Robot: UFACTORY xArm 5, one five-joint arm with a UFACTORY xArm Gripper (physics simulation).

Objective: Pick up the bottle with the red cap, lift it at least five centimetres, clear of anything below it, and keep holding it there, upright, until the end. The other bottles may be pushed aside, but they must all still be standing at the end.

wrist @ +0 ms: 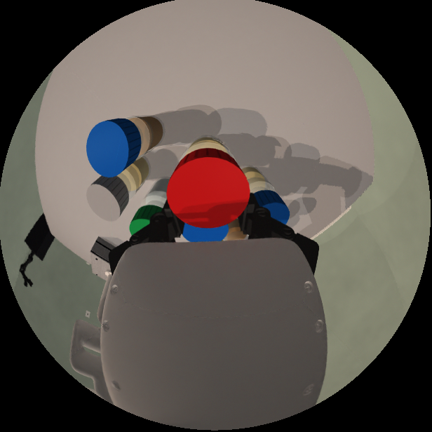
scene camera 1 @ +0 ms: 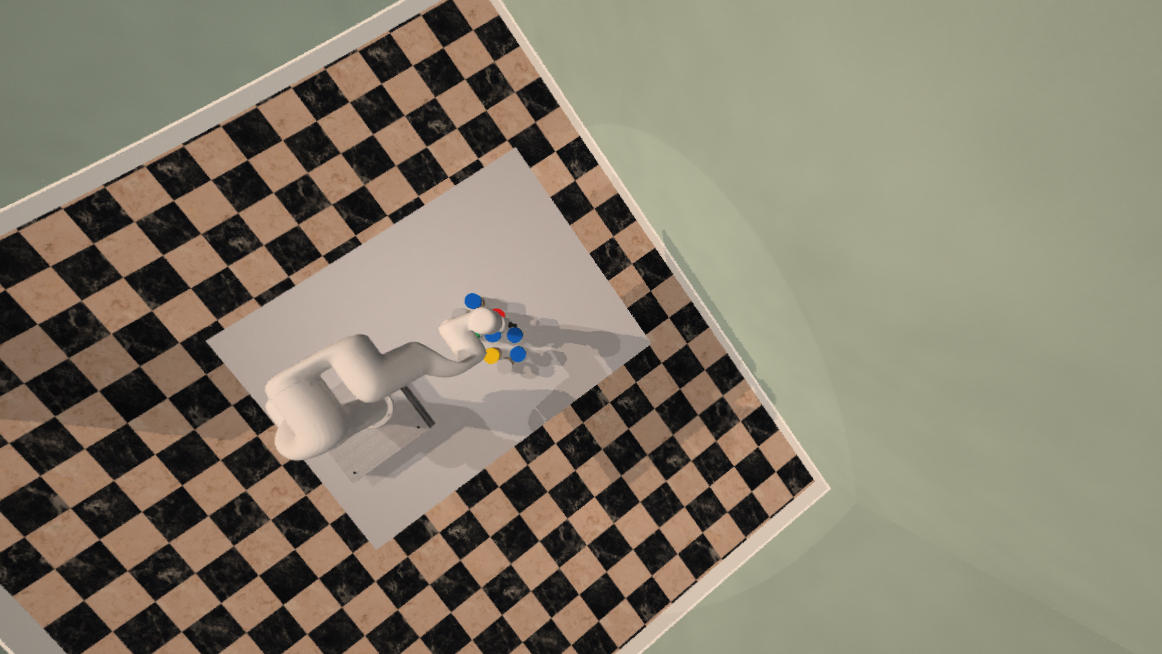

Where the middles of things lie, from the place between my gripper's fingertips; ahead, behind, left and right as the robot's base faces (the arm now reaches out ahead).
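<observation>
Looking at the red-capped bottle (wrist: 207,189), I see that my hand is 1 cm above it, 1 cm short of it and 2 cm to the right of it.
</observation>
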